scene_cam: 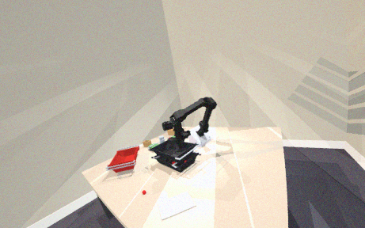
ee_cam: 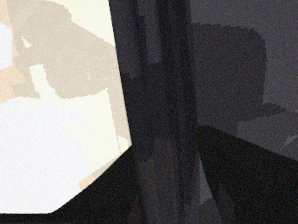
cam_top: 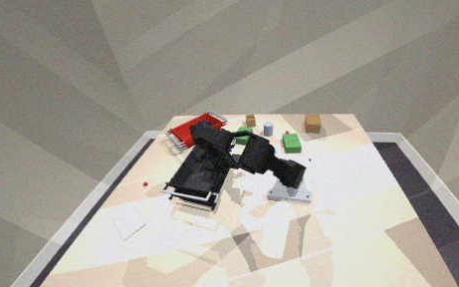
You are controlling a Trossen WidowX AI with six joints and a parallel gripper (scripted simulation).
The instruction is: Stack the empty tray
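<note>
Now: gripper tip 8 cm short of the black tray and 3 cm below it. Also, from my gripper tip: grey cylinder (44 cm to the right, 12 cm behind, 5 cm below); then white sheet (32 cm ahead, 29 cm to the left, 8 cm below).
</note>
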